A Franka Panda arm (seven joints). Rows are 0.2 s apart.
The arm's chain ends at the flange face. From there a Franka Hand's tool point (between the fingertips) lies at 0.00 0.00 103.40 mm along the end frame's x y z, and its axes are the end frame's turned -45 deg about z.
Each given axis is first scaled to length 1.
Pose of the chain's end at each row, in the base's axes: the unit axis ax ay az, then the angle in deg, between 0 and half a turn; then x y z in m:
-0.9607 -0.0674 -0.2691 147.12 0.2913 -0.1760 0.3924
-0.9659 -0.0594 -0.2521 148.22 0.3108 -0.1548 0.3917
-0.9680 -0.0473 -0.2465 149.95 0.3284 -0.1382 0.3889
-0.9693 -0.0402 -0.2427 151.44 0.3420 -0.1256 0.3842
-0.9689 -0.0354 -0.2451 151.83 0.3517 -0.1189 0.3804
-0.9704 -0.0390 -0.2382 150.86 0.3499 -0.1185 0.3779
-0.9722 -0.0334 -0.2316 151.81 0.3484 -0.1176 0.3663
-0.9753 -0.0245 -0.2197 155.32 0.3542 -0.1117 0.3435
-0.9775 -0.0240 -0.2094 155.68 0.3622 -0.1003 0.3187
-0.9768 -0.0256 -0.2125 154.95 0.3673 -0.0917 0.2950
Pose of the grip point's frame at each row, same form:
-0.8377 -0.4179 -0.3514 161.27 0.3367 -0.1186 0.3193
-0.8473 -0.4136 -0.3331 161.57 0.3541 -0.0993 0.3160
-0.8557 -0.4045 -0.3227 162.93 0.3720 -0.0858 0.3111
-0.8611 -0.3993 -0.3147 164.15 0.3857 -0.0758 0.3048
-0.8628 -0.3949 -0.3156 164.61 0.3962 -0.0699 0.3009
-0.8623 -0.3985 -0.3125 163.42 0.3927 -0.0678 0.2986
-0.8672 -0.3946 -0.3037 164.02 0.3906 -0.0686 0.2856
-0.8769 -0.3893 -0.2819 166.76 0.3954 -0.0685 0.2591
-0.8798 -0.3900 -0.2716 166.65 0.4016 -0.0577 0.2331
-0.8779 -0.3909 -0.2767 166.10 0.4071 -0.0479 0.2102

